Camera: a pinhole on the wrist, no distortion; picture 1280 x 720 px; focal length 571.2 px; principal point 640.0 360.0 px. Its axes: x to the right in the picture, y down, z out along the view. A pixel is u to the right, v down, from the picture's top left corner.
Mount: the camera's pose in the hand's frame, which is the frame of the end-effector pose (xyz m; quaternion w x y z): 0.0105 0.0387 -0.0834 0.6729 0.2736 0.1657 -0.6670
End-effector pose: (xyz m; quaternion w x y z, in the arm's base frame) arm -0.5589 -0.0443 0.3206 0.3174 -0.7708 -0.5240 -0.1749
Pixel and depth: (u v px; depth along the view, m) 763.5 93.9 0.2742
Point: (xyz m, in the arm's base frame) -0.7752 -0.0540 0.2204
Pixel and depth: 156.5 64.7 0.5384
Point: -0.6456 0.0601 -0.3523
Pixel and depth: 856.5 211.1 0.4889
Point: -1.0001 0.0518 0.2049
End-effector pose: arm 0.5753 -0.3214 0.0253 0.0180 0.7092 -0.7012 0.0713
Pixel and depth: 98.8 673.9 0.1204
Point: 0.5254 -0.3856 -0.0605
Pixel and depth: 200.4 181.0 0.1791
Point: 0.5383 -0.2613 -0.1184
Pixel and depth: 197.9 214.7 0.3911
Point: 0.5476 -0.2126 -0.3859
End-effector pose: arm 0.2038 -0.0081 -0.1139 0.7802 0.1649 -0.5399 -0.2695
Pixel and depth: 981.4 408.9 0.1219
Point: 0.2093 -0.0874 -0.1689
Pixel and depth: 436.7 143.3 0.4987
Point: -0.2544 0.0753 -0.2236
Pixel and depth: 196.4 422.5 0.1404
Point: 0.1261 0.0300 -0.0560
